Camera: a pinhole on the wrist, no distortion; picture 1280 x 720 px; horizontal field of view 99.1 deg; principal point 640.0 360.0 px. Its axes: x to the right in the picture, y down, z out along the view. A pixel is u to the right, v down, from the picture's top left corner.
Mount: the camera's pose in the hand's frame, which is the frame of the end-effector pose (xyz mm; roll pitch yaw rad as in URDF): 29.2 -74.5 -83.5 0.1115 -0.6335 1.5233
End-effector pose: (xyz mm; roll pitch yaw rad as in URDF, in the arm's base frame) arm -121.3 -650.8 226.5 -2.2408 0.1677 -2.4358
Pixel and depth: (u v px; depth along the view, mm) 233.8 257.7 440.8
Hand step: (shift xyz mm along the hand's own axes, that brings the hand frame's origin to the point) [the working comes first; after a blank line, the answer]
In the camera's frame: -328.1 -82.6 440.8

135.6 -598.5 67.9
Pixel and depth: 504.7 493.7 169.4
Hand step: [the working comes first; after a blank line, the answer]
In the camera's frame: -42.0 41.5 169.4

0.4 -209.5 31.0
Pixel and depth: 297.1 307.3 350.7
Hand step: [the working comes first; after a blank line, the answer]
In the camera's frame: -220.4 -33.9 350.7

83.7 -459.2 63.9
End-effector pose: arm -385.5 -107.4 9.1 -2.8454 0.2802 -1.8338
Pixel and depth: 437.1 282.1 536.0
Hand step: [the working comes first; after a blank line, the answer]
In the camera's frame: -199.3 -76.5 536.0

142.4 -551.3 221.0
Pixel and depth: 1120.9 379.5 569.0
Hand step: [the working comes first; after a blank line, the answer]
In the camera's frame: 501.5 20.3 569.0

75.5 -8.5 670.9
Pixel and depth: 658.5 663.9 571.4
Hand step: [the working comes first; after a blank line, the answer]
In the camera's frame: 19.4 318.2 571.4

-239.4 -403.6 414.2
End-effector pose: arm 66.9 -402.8 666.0 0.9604 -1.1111 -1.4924
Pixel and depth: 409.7 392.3 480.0
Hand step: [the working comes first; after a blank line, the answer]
In the camera's frame: -202.6 28.4 480.0

33.1 -522.7 183.6
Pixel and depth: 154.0 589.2 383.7
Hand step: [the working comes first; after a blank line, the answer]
In the camera's frame: -341.8 161.2 383.7

-112.4 -580.1 36.0
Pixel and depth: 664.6 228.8 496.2
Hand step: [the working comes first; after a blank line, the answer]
In the camera's frame: 22.4 -119.3 496.2

190.2 -348.5 316.5
